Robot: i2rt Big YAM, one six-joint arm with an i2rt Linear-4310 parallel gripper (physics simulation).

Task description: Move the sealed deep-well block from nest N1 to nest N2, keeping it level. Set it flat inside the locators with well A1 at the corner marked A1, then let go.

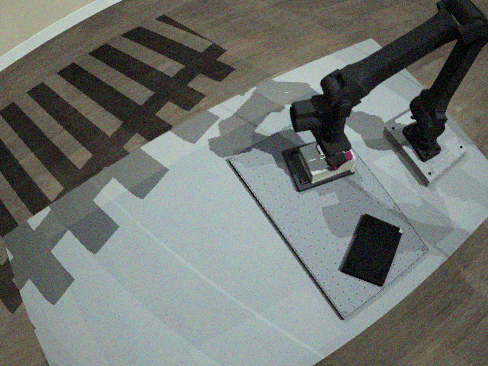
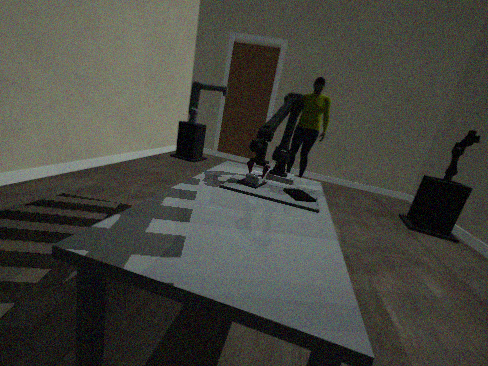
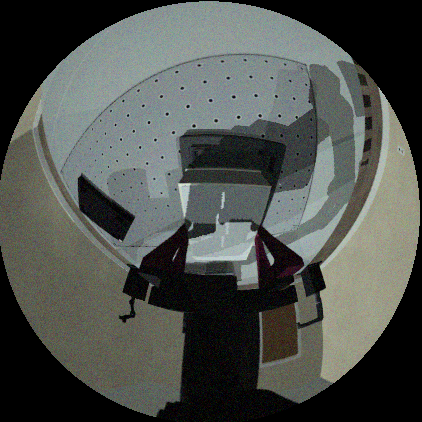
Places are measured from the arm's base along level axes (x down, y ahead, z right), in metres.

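Where they show: gripper, between the fingertips: [image 1: 327,156] [image 2: 256,176] [image 3: 221,225]; arm's base, origin of its link: [image 1: 421,141] [image 2: 278,174].
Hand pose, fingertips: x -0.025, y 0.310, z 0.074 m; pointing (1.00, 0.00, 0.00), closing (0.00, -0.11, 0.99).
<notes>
Things, the pixels of their top centre, and the offset from my fingertips. Level surfaces: height alone.
- sealed deep-well block, centre of its top: [image 3: 222,236] [image 1: 328,152] [image 2: 256,173] dx -0.016, dy -0.001, dz +0.000 m
- perforated board, centre of its top: [image 3: 144,189] [image 1: 335,206] [image 2: 271,189] dx +0.043, dy +0.038, dz -0.113 m
- table, height of its surface: dx +0.057 m
The sealed deep-well block [image 1: 320,167] [image 2: 253,177] [image 3: 225,197] is pale with a grey top and looks about level. My gripper [image 1: 332,159] [image 2: 258,173] [image 3: 221,225] is shut on it, with dark red fingers on two opposite sides. The block is at one black nest [image 1: 293,171] [image 3: 278,156]; whether it rests in it or stands slightly above cannot be told. The other black nest [image 1: 372,250] [image 2: 300,195] [image 3: 105,210] is empty and turned at an angle, with a small white mark at one corner. Nest labels and well A1 are not readable.
Both nests are on a perforated board [image 1: 300,225] [image 2: 275,193] [image 3: 200,120] on the table [image 1: 200,300] [image 2: 270,260]. The arm's base plate [image 1: 425,172] is beside the board. A person in yellow [image 2: 314,112] stands behind the table. Patchy shadows cross the table and board.
</notes>
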